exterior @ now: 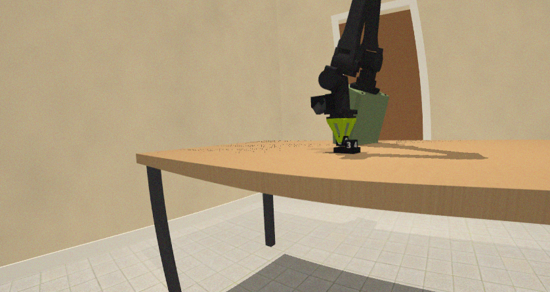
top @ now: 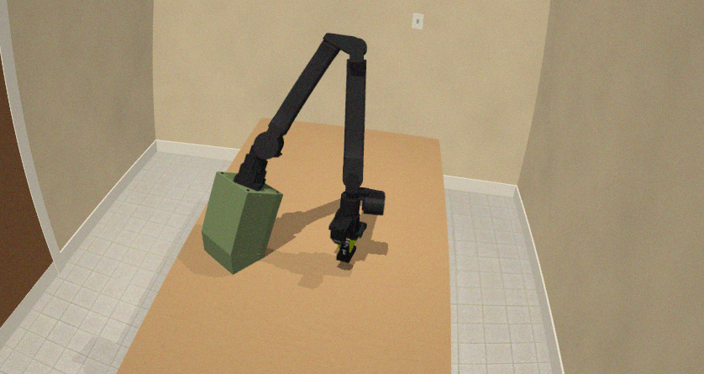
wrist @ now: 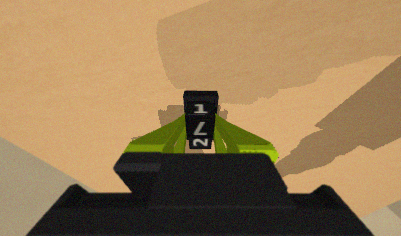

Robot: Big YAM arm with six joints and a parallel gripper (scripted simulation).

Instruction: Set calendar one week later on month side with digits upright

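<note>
Now: hand 2 cm to the right of the black tray and 3 cm above it.
</note>
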